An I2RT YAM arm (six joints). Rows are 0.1 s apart.
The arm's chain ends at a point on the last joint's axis. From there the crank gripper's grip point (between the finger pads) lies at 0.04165 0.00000 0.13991 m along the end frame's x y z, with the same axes.
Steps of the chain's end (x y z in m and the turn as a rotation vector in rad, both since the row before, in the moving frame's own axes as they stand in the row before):
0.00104, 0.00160, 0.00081, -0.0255, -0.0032, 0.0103
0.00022, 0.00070, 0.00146, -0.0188, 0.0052, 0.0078
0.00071, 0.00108, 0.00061, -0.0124, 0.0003, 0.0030
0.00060, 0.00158, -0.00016, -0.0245, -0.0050, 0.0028
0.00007, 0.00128, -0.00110, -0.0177, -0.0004, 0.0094
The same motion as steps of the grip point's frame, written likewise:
0.00057, 0.00560, 0.00089, -0.0255, -0.0032, 0.0103
0.00094, 0.00366, 0.00121, -0.0188, 0.0052, 0.0078
0.00075, 0.00294, 0.00059, -0.0124, 0.0003, 0.0030
-0.00010, 0.00513, 0.00000, -0.0245, -0.0050, 0.0028
0.00000, 0.00415, -0.00111, -0.0177, -0.0004, 0.0094

